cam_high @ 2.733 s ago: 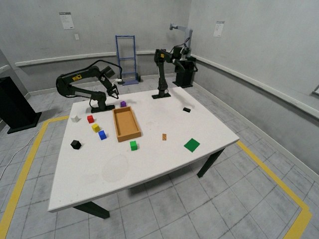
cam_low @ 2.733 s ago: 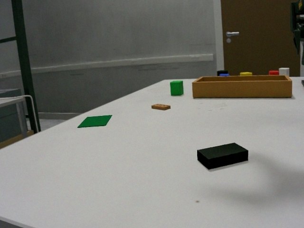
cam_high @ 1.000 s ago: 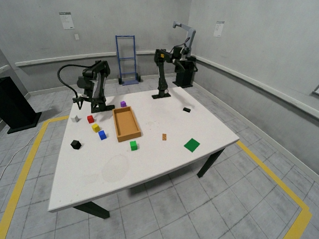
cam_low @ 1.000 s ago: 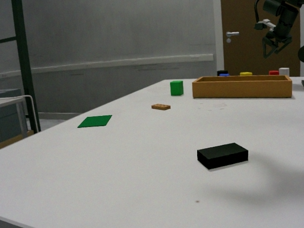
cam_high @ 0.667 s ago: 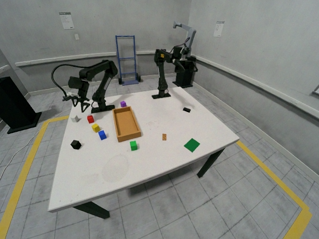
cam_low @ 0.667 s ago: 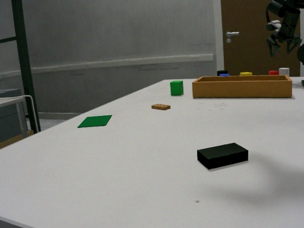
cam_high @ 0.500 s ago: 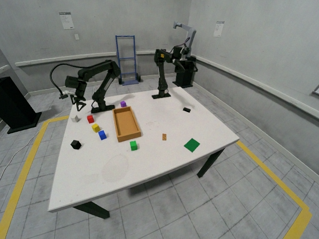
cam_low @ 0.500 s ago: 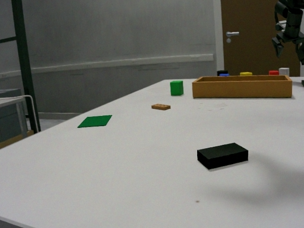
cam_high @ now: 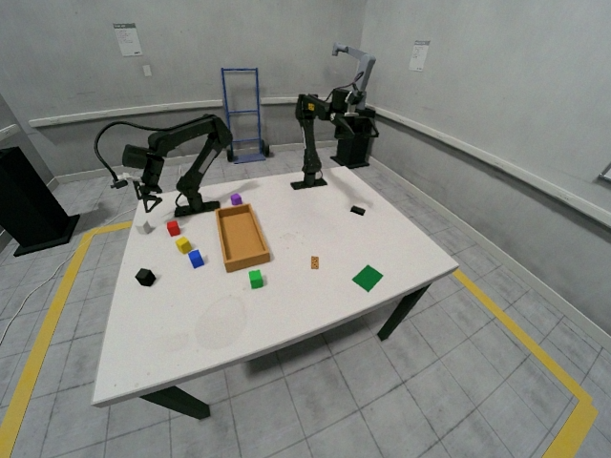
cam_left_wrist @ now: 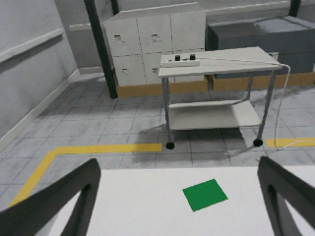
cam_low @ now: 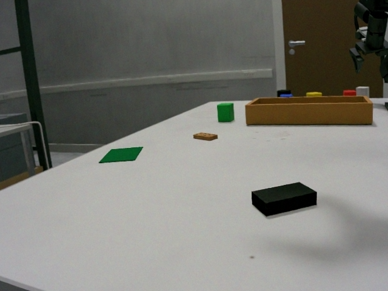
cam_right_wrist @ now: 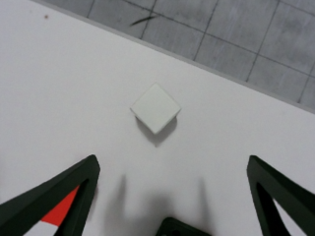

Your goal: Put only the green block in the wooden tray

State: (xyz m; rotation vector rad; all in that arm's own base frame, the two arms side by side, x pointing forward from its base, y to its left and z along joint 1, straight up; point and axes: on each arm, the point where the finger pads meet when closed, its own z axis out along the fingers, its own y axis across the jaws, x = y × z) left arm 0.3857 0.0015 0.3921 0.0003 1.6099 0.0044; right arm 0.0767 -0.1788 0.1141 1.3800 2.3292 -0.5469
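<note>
The green block is 44 cm ahead of my right hand, 31 cm to the left of it and 9 cm below it. The rest, counted from my right hand: white block (9 cm below, 4 cm to the right, 2 cm ahead); then red block (9 cm below, 8 cm to the left, 8 cm ahead); then yellow block (20 cm ahead, 11 cm to the left, 9 cm below).
</note>
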